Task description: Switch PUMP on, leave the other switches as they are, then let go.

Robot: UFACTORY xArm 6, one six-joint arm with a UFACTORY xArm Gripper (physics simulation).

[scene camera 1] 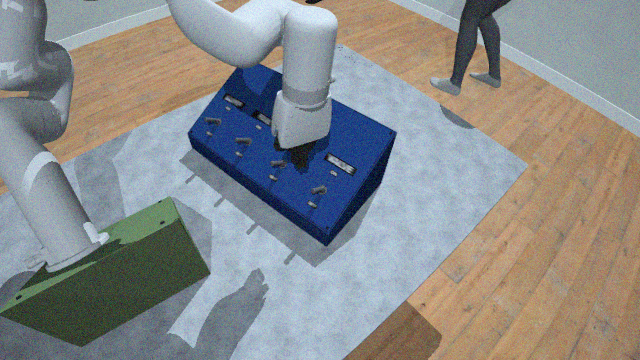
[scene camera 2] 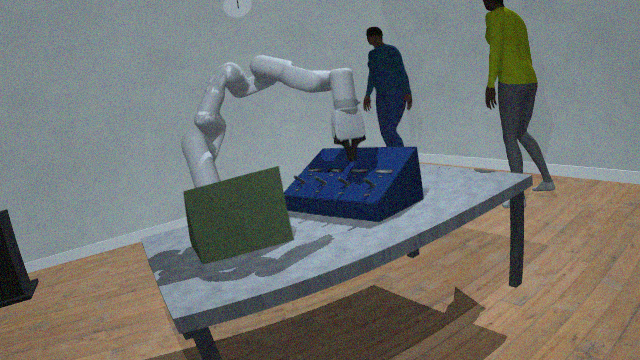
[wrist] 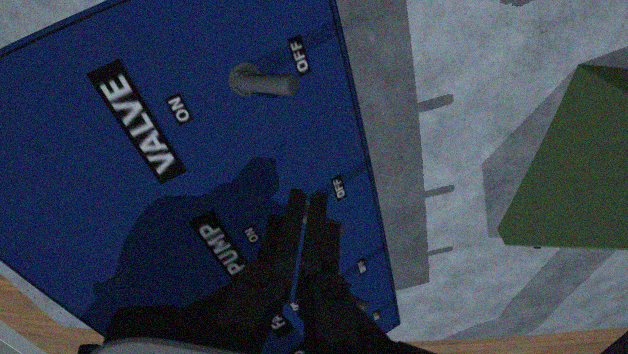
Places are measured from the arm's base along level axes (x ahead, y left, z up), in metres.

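Where they show: gripper, fingertip midpoint: (scene camera 1: 298, 163) (scene camera 2: 352, 160) (wrist: 305, 213); arm's base, link origin: (scene camera 1: 79, 253) (scene camera 2: 215, 207).
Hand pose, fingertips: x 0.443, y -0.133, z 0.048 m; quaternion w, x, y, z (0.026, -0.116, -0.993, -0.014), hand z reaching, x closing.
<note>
Things, the pixels of their top centre, and the offset from my fingertips. "*": a spot on its surface instead. Level surfaces: height alone.
- blue sloped switch panel, surface spot: (wrist: 60, 125) (scene camera 2: 394, 163) * 0.038 m right, 0.142 m ahead, 0.041 m down
- PUMP label, top centre: (wrist: 222, 254) 0.097 m left, 0.084 m ahead, 0.054 m down
- mark, surface spot: (wrist: 251, 234) * 0.092 m left, 0.061 m ahead, 0.071 m down
- PUMP lever, top centre: (scene camera 1: 276, 158) (scene camera 2: 342, 175) 0.083 m left, 0.003 m ahead, 0.055 m down
- VALVE lever, top centre: (wrist: 261, 95) (scene camera 1: 318, 184) (scene camera 2: 367, 176) 0.035 m right, 0.023 m ahead, 0.055 m down
- FAN lever, top centre: (scene camera 1: 240, 134) (scene camera 2: 318, 175) 0.201 m left, 0.017 m back, 0.055 m down
- LAMP lever, top centre: (scene camera 1: 210, 115) (scene camera 2: 298, 174) 0.320 m left, 0.037 m back, 0.055 m down
- grey table, surface height: 0.187 m down
A blue sloped switch panel (scene camera 1: 360, 127) (scene camera 2: 400, 162) (wrist: 60, 125) has switches in a row. The PUMP label (wrist: 218, 242) and its ON mark (wrist: 251, 234) show in the wrist view. The PUMP lever (scene camera 1: 278, 163) (scene camera 2: 343, 182) leans to its OFF side, as do the VALVE lever (scene camera 1: 319, 190) (scene camera 2: 369, 183) (wrist: 267, 83), the FAN lever (scene camera 1: 243, 141) (scene camera 2: 320, 182) and the LAMP lever (scene camera 1: 213, 121) (scene camera 2: 298, 180). My gripper (scene camera 1: 301, 165) (scene camera 2: 352, 159) (wrist: 305, 213) is shut and empty, pointing down over the panel near the PUMP switch. Its fingers hide the PUMP lever in the wrist view.
A green box (scene camera 1: 120, 280) (scene camera 2: 237, 215) (wrist: 575, 175) stands on the grey table (scene camera 1: 450, 170) (scene camera 2: 465, 182) beside the arm's base, apart from the panel. A person in blue (scene camera 2: 387, 70) and a person in a yellow top (scene camera 2: 512, 50) stand beyond the table.
</note>
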